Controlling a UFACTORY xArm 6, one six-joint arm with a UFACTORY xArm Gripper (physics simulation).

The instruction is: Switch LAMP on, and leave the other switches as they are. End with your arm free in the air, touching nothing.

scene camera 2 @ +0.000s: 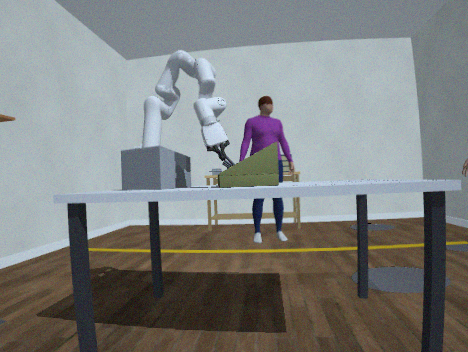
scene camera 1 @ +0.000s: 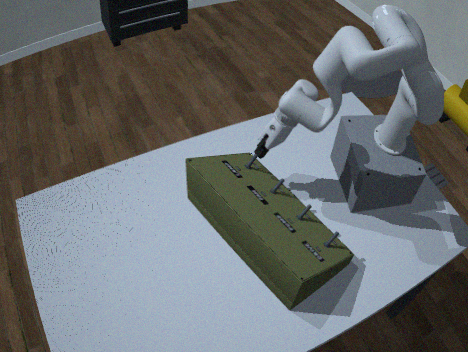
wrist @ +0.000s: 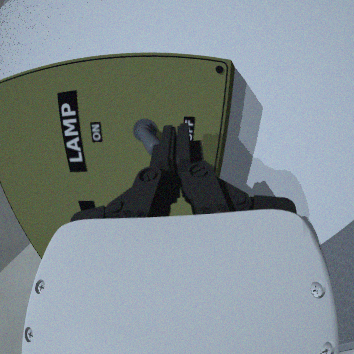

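Seen in the pictures: gripper, fingertip midpoint: [scene camera 2: 223, 159] [scene camera 1: 258, 154] [wrist: 178, 142]; arm's base, origin of the base link: [scene camera 2: 150, 153] [scene camera 1: 389, 139].
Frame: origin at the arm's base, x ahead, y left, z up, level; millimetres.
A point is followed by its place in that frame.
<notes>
The olive sloped switch box [scene camera 1: 235, 220] @(x 605, y -34, z -31 mm) [scene camera 2: 250, 179] @(x 500, y -279, z -157 mm) [wrist: 120, 75] @(x 456, y -261, z -83 mm) stands on the table with four levers in a row. The LAMP lever [scene camera 1: 250, 164] @(x 429, y -209, z -79 mm) [wrist: 149, 137] @(x 412, y -220, z -60 mm) is at the far end in scene camera 1 and leans toward the robot's side, the OFF side. The LAMP label [wrist: 72, 131] @(x 496, y -211, z -60 mm) and the ON mark [wrist: 96, 132] @(x 474, y -210, z -71 mm) lie left of it in the wrist view; the OFF mark [wrist: 189, 129] @(x 397, y -216, z -111 mm) is partly hidden by the fingers. My gripper [scene camera 1: 258, 154] @(x 392, y -219, z -66 mm) [scene camera 2: 231, 165] [wrist: 178, 142] @(x 392, y -219, z -66 mm) is shut and empty, its fingertips right beside the LAMP lever on its OFF side; contact is unclear.
The other levers [scene camera 1: 276, 186] @(x 416, y -93, z -73 mm) [scene camera 1: 304, 212] @(x 406, y 28, z -72 mm) [scene camera 1: 332, 240] @(x 397, y 151, z -73 mm) stand along the box and lean the same way. The grey robot base block [scene camera 1: 385, 185] @(x 116, y 106, z -57 mm) [scene camera 2: 141, 169] @(x -12, y -114, z -88 mm) stands on the white table [scene camera 1: 125, 260] @(x 904, y -165, z -187 mm) [scene camera 2: 325, 190] @(x 727, y -533, z -202 mm). A person in purple [scene camera 2: 265, 132] stands behind the table in scene camera 2.
</notes>
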